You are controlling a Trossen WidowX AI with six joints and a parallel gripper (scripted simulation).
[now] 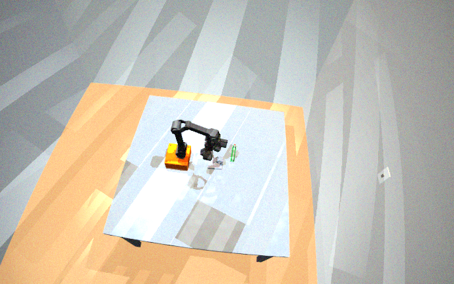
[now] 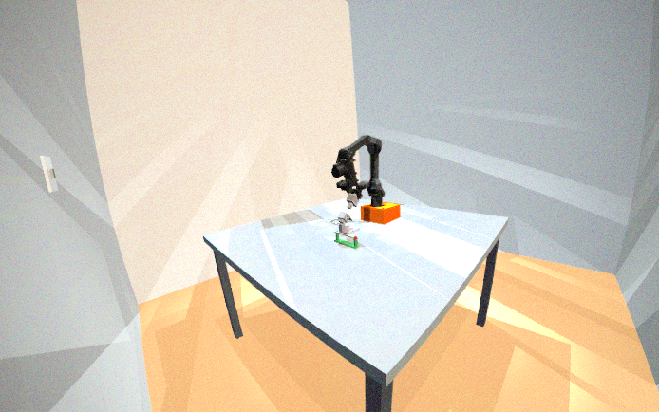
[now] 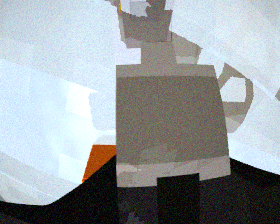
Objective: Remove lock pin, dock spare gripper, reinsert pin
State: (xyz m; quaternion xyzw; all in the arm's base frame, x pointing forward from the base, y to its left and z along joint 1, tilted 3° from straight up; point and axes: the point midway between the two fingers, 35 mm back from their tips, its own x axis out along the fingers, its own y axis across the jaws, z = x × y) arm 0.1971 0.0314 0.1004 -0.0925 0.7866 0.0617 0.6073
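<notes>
The green bracket is 190 mm ahead of my gripper tip, 160 mm to the left of it and 140 mm below it. Round my gripper tip: spare gripper: 20 mm ahead; mount: 110 mm below, 90 mm ahead, 20 mm to the left.
</notes>
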